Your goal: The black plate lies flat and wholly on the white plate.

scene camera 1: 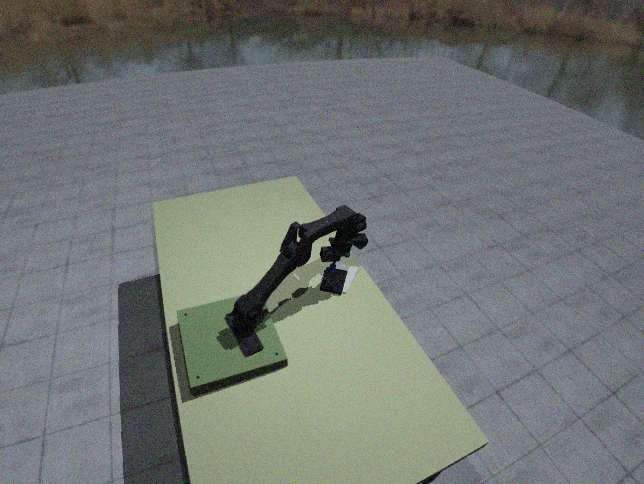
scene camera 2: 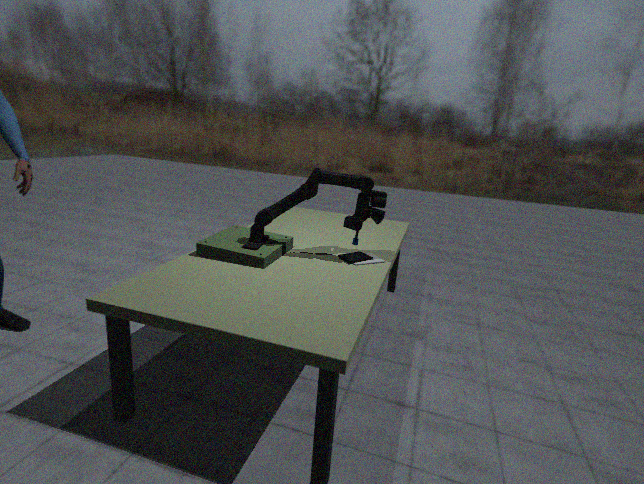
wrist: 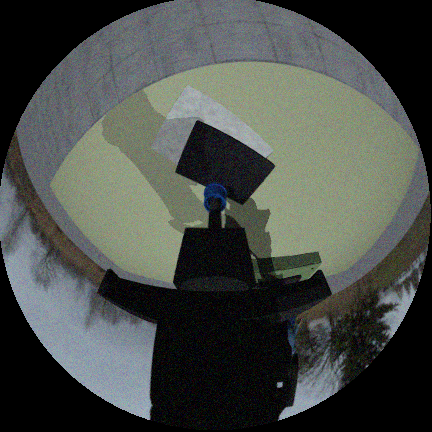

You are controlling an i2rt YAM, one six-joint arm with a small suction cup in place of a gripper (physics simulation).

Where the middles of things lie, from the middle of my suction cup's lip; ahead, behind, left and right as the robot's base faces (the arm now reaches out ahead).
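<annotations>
Measured from the black plate (wrist: 209,155), my suction cup is 10 mm short of it, 10 mm to the left of it and 70 mm above it. There is a white plate (wrist: 191,105) too, 50 mm ahead of my suction cup and 80 mm below it.
</annotations>
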